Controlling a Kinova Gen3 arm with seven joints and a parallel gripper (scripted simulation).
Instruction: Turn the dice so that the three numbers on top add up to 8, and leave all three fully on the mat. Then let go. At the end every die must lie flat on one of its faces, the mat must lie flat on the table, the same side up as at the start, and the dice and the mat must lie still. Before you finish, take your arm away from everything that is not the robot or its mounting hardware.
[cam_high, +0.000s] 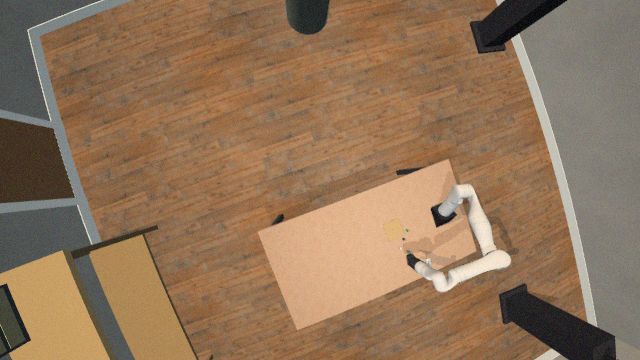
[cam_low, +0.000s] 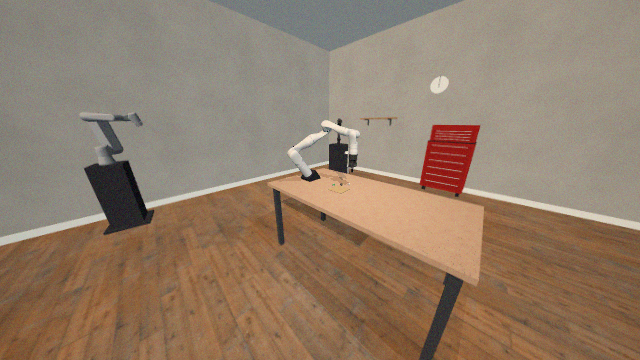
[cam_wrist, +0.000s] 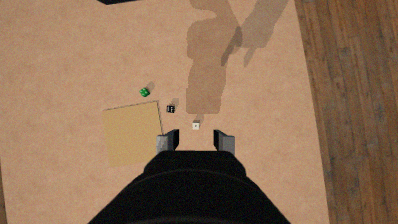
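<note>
The white die lies 130 mm below my hand and 10 mm behind it. The rest, counted from my hand: black die: 130 mm below, 60 mm to the right, 50 mm behind; green die: 130 mm below, 120 mm to the right, 90 mm behind; tan mat: 160 mm to the right, 140 mm below, 10 mm ahead.
</note>
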